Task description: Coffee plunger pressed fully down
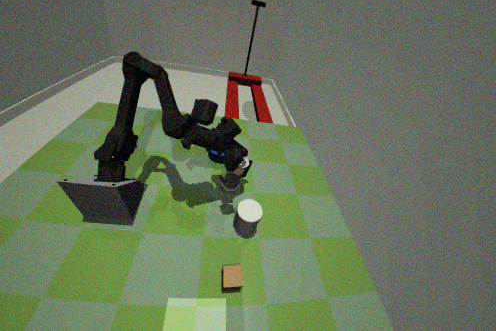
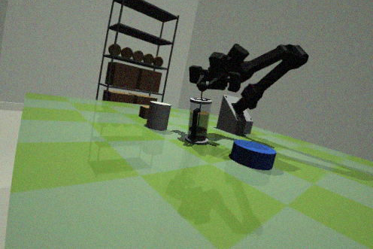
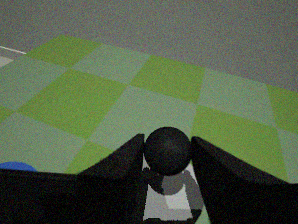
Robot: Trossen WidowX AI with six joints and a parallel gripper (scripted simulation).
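Now: the glass coffee press 9 cm below my gripper tip, 1 cm to the left of it and 1 cm behind it.
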